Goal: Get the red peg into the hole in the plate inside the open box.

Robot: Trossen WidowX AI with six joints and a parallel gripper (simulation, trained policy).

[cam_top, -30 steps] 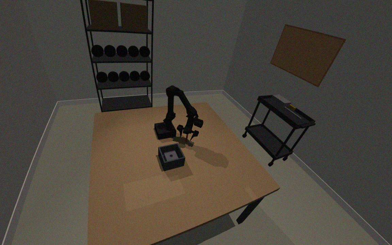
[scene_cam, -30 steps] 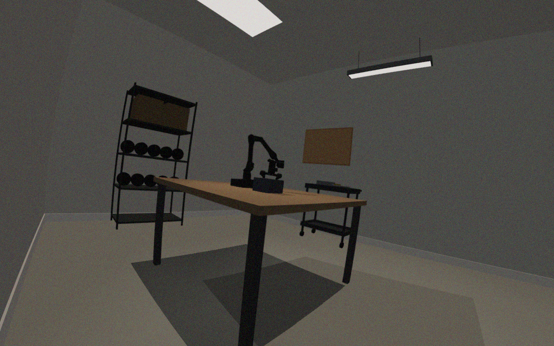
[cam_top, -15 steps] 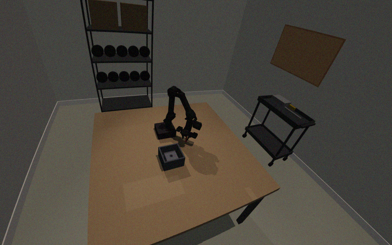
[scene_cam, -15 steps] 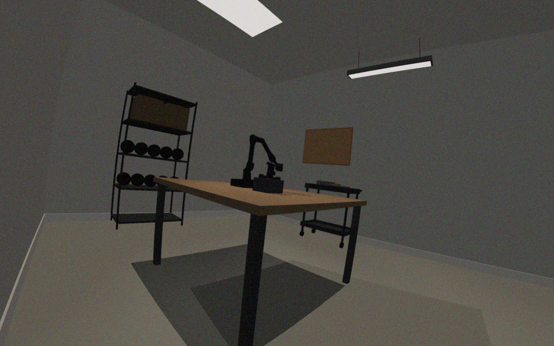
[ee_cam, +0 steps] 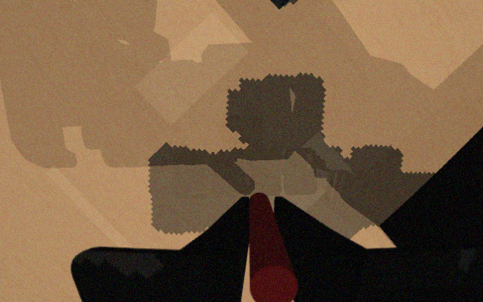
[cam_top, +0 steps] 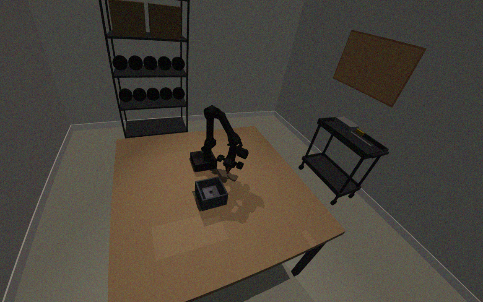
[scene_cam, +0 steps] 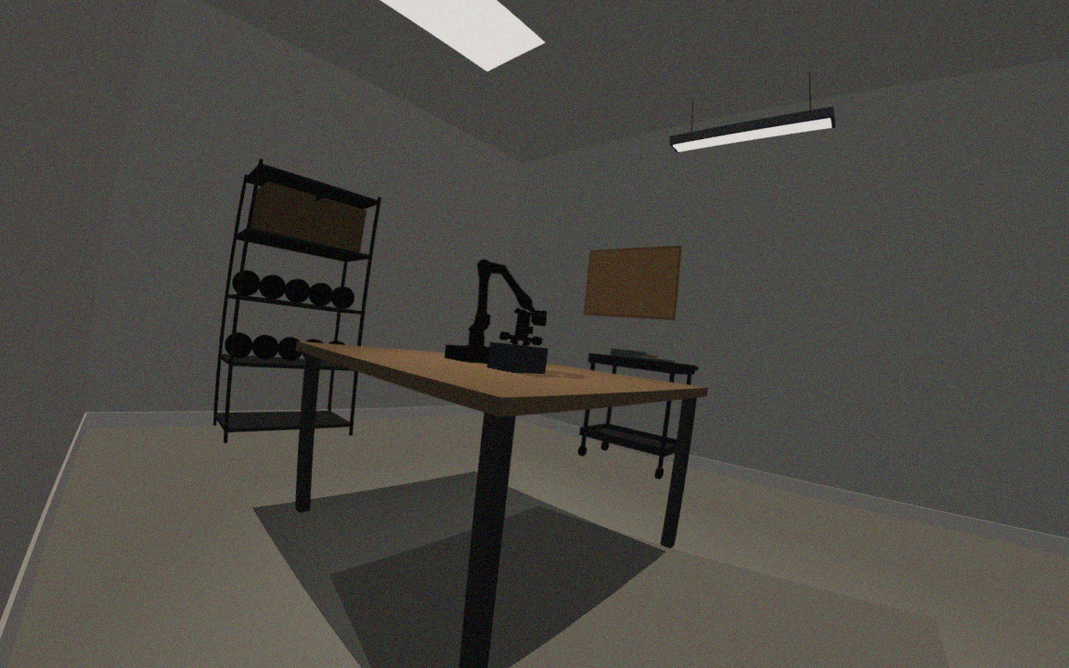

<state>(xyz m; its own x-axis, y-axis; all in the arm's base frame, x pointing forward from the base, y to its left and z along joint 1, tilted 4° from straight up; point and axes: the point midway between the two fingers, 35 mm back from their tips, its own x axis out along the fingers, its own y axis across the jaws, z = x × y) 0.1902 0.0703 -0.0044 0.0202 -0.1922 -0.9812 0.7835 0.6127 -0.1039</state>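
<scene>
Right now the light plate is 13 cm ahead of my gripper tip and 20 cm to the right of it. Also, from my gripper tip: red peg: 1 cm to the left, 1 cm above; then dark box: 13 cm ahead, 20 cm to the right, 1 cm below.
</scene>
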